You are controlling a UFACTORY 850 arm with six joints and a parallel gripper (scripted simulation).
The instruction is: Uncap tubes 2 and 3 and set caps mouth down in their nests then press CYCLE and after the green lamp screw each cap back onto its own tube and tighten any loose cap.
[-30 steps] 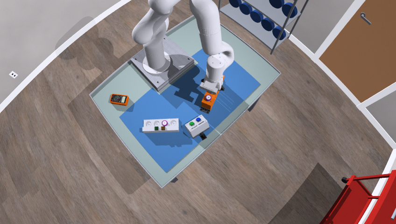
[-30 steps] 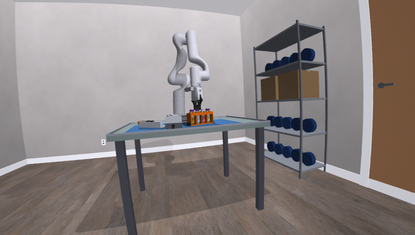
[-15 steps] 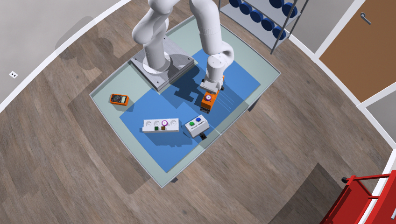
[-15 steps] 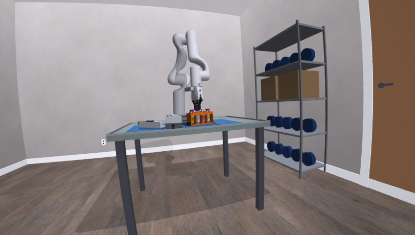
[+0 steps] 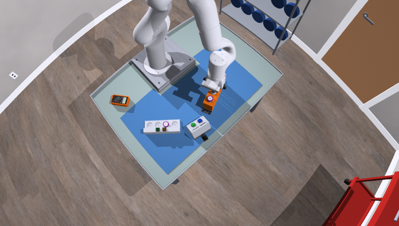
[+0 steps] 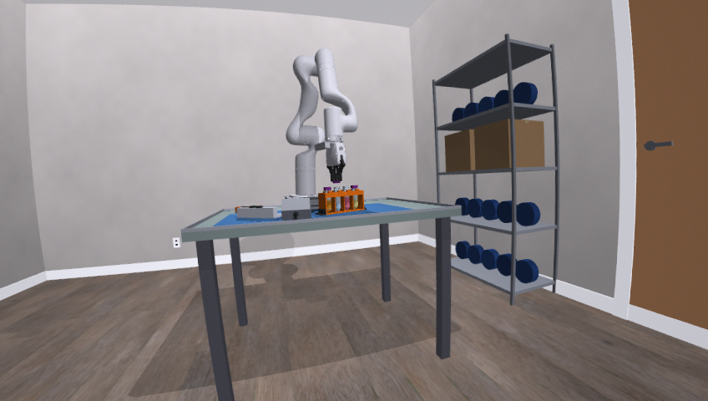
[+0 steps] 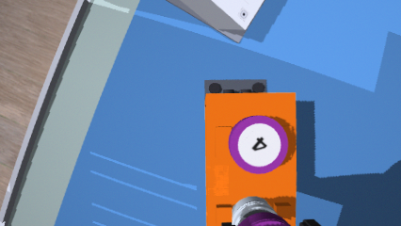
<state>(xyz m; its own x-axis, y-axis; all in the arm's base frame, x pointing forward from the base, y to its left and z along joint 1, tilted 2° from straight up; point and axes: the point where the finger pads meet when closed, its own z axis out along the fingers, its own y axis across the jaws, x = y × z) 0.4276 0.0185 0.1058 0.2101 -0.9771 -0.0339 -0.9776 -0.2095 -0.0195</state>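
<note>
My hand is 180 mm to the left of the blue cycle key, 100 mm above it and 30 mm short of it. From my hand the other things lie so: green ready key: 220 mm to the right, 100 mm below, 20 mm ahead; grey key housing: 200 mm to the right, 110 mm below, 40 mm ahead.
</note>
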